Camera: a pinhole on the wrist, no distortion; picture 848 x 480 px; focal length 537.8 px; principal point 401.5 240.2 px. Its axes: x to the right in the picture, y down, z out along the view. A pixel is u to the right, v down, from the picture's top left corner.
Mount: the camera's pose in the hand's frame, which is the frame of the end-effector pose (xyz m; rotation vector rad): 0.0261 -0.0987 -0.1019 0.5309 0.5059 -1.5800
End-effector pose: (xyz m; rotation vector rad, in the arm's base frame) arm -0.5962 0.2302 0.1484 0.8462 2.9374 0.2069
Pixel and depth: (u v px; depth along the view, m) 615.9 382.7 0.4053
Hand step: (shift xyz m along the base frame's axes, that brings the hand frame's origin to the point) -0.3296 -0.3324 -0.1950
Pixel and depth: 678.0 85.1 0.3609
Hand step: -0.1448 -0.4307 -0.1361
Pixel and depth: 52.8 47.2 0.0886
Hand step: -0.0500 -0.0905 -0.0192
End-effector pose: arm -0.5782 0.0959 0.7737 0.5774 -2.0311 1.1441
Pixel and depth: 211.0 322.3 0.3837
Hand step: -0.0012 -0.3637 0.0858
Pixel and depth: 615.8 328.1 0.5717
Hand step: 0.2953 -0.5050 0.3327
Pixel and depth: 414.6 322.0 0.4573
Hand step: 0.1201 -0.4182 0.1831
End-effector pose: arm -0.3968 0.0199 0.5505 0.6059 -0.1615 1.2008
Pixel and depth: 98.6 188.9 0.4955
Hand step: 0.2417 -0.2981 0.3117
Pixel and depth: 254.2 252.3 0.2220
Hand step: 0.2005 -0.0779 0.0379
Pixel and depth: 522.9 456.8 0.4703
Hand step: 0.5487 -0.0579 0.0812
